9 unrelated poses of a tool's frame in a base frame.
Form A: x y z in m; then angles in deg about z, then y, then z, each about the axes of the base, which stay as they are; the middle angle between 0 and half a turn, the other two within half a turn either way.
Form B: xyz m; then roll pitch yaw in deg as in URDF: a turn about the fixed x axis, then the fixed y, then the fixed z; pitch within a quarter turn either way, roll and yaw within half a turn. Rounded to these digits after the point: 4 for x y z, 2 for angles.
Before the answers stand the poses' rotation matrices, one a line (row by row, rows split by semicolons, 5 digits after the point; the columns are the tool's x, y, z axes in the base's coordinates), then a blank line. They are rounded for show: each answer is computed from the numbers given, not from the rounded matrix.
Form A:
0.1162 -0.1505 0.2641 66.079 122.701 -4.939
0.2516 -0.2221 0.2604 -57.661 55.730 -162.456
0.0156 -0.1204 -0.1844 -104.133 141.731 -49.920
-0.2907 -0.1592 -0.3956 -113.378 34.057 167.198
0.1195 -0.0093 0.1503 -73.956 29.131 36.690
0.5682 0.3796 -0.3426 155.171 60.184 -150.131
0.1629 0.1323 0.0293 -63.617 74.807 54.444
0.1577 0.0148 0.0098 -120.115 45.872 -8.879
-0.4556 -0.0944 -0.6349 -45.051 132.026 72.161
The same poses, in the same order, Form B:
-0.13955 0.52693 0.83838; 0.92957 0.36145 -0.07245; -0.34121 0.76922 -0.54026
-0.54189 -0.29238 -0.78795; 0.71480 -0.65346 -0.24911; -0.44206 -0.69822 0.56309
-0.61856 -0.67703 0.39878; -0.77105 0.42533 -0.47390; 0.15123 -0.60061 -0.78511
0.52396 -0.65364 -0.54610; 0.82225 0.55544 0.12409; 0.22221 -0.51404 0.82848
0.76780 0.50804 0.39036; -0.62640 0.72320 0.29086; -0.13454 -0.46785 0.87351
0.60044 -0.27093 -0.75238; -0.13940 0.89099 -0.43209; 0.78743 0.36433 0.49722
0.79653 -0.22499 0.56117; -0.42619 0.44940 0.78511; -0.42884 -0.86453 0.26207
-0.47867 0.51762 0.70918; -0.80073 -0.58869 -0.11079; 0.36014 -0.62090 0.69626
0.52882 -0.81766 0.22756; -0.66703 -0.23460 0.70713; -0.52480 -0.52574 -0.66947

0.1162 -0.1505 0.2641 125.08 19.95 98.54
0.2516 -0.2221 0.2604 -51.11 26.24 127.17
0.0156 -0.1204 -0.1844 -142.58 -8.70 -128.74
-0.2907 -0.1592 -0.3956 -31.82 -12.84 57.49
0.1195 -0.0093 0.1503 -28.17 7.73 -39.21
0.5682 0.3796 -0.3426 36.23 -51.95 -13.07
0.1629 0.1323 0.0293 -73.14 25.39 -28.15
0.1577 0.0148 0.0098 -41.73 -21.11 -120.87
-0.4556 -0.0944 -0.6349 -141.86 31.65 -51.59

